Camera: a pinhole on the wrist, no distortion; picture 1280 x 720 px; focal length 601.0 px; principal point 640.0 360.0 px. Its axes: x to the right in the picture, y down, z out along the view. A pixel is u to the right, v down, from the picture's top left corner.
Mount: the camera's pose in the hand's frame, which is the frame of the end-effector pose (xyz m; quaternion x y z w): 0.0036 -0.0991 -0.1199 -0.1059 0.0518 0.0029 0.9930
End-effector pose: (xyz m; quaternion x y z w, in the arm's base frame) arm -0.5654 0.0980 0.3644 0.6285 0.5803 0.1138 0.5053
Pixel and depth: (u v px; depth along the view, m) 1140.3 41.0 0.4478
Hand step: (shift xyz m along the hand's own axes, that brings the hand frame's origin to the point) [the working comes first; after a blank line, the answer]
In the camera's frame: 0.3728 -0.2377 0.4478

0.4241 -0.2391 0.3268
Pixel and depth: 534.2 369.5 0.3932
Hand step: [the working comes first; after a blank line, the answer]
In the camera's frame: -0.0692 0.0062 0.3932

-0.0251 -0.0098 0.2682
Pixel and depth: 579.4 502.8 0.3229
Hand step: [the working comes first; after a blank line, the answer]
In the camera's frame: -0.0326 0.0767 0.3229

0.0030 0.0441 0.1813
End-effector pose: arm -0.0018 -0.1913 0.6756 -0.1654 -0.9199 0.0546 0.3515
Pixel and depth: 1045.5 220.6 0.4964
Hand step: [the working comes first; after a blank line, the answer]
In the camera's frame: 0.3349 -0.1151 0.4964

0.3894 -0.1088 0.3522
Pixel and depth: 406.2 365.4 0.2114
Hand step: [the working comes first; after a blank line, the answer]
In the camera's frame: -0.0822 0.0019 0.2114

-0.0566 -0.0523 0.0937
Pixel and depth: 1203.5 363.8 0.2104
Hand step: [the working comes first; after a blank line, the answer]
In the camera's frame: 0.1973 0.0013 0.2104

0.2213 -0.0545 0.0640
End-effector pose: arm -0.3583 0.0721 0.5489 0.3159 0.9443 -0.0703 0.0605
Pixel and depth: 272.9 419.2 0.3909
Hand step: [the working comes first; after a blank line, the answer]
In the camera's frame: -0.2388 0.0385 0.3909

-0.1946 0.0221 0.2768
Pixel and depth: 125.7 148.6 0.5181
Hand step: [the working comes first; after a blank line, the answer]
In the camera's frame: -0.4434 -0.1822 0.5181

-0.3813 -0.1658 0.4680
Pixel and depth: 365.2 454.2 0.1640
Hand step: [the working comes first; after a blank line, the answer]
In the camera's frame: -0.0750 0.0257 0.1640

-0.0546 -0.0390 0.0419
